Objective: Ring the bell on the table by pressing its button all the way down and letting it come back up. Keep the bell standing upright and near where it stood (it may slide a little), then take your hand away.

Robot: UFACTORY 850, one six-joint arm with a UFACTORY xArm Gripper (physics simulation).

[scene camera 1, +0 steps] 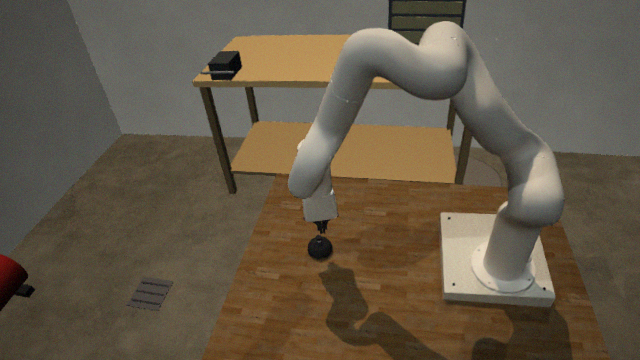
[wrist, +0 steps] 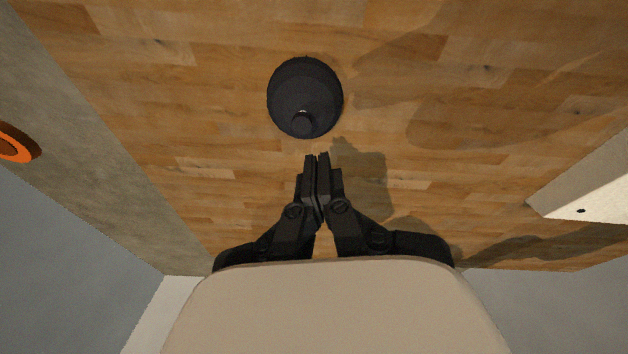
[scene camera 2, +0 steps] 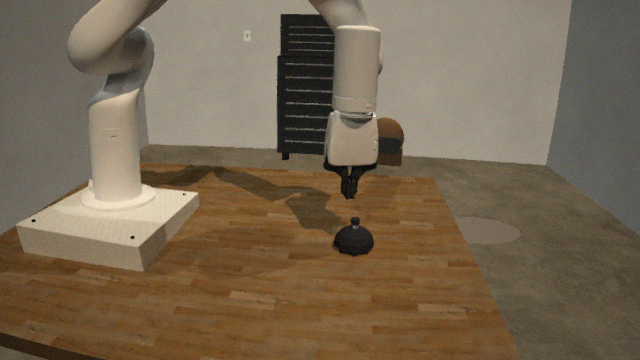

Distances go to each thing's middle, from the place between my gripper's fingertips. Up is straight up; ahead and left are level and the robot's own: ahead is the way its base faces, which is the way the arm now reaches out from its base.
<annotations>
The bell [scene camera 2: 357, 240] is 20 mm ahead of my hand, 10 mm to the right of it and 80 mm below it.
</annotations>
